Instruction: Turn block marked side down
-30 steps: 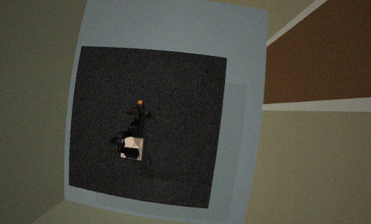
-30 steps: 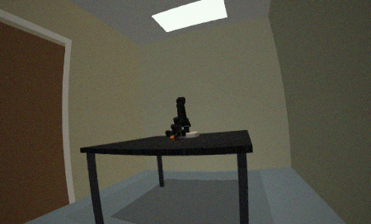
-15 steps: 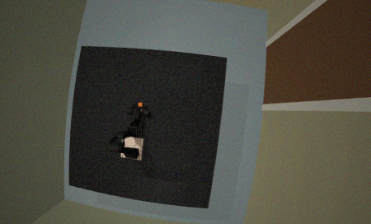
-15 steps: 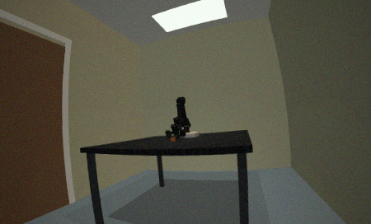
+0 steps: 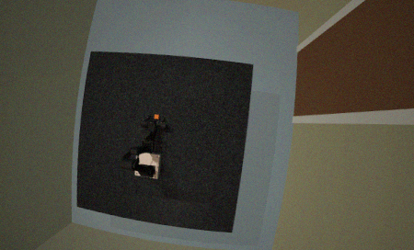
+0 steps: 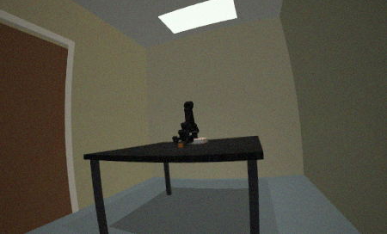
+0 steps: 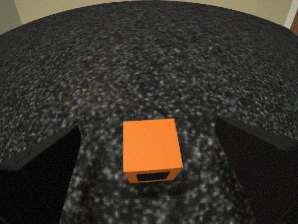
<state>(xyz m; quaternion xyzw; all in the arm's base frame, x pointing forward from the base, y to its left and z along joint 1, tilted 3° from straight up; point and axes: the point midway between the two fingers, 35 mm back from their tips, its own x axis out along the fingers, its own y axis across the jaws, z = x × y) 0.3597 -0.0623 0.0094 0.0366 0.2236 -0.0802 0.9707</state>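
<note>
Now: gripper tip 2 cm past the orange block and 1 cm above it.
</note>
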